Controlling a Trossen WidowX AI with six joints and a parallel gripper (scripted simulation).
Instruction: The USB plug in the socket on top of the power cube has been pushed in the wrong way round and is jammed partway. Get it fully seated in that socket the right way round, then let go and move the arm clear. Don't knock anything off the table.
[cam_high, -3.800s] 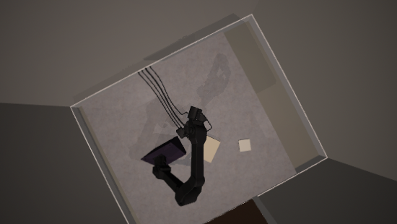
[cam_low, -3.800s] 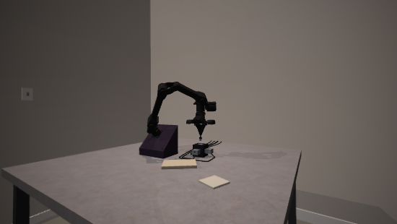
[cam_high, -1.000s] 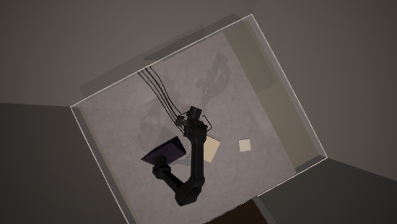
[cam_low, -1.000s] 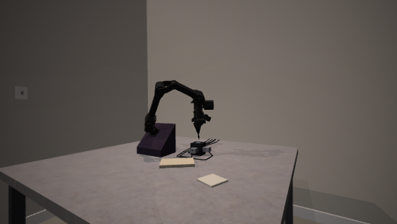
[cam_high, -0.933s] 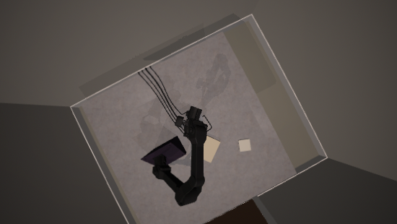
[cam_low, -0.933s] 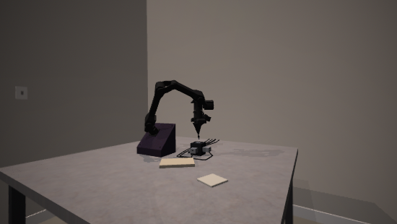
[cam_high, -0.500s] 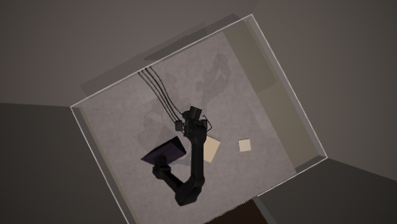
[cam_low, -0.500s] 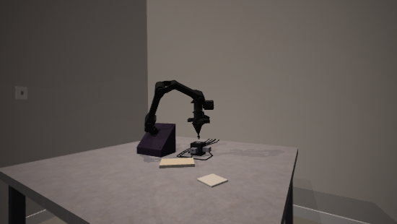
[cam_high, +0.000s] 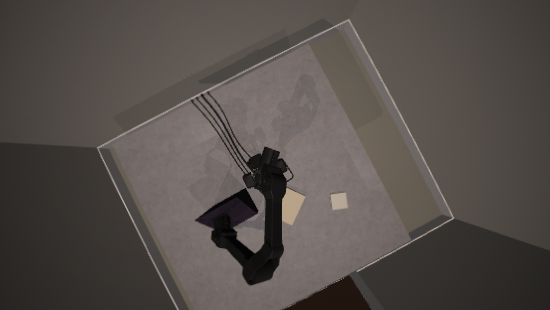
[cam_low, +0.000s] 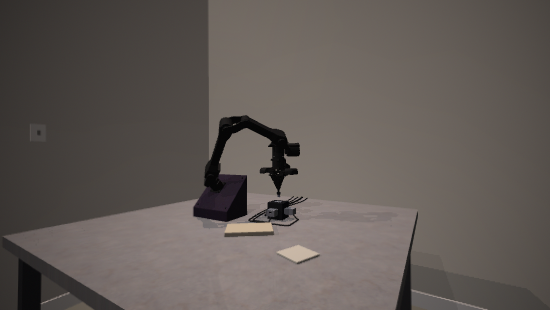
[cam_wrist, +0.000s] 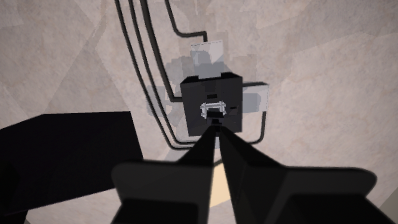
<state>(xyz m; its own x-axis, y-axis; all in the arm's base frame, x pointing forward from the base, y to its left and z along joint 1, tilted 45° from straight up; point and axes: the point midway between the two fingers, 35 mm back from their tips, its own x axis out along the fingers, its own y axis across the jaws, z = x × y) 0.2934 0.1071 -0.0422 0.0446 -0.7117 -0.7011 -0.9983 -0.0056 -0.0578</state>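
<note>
Now: the dark USB plug 2 cm below my gripper tip. Round my gripper tip: tan slab: 24 cm to the right, 13 cm below, 2 cm ahead; then USB socket: 7 cm below; then tan square tile: 35 cm to the right, 28 cm ahead, 13 cm below.
</note>
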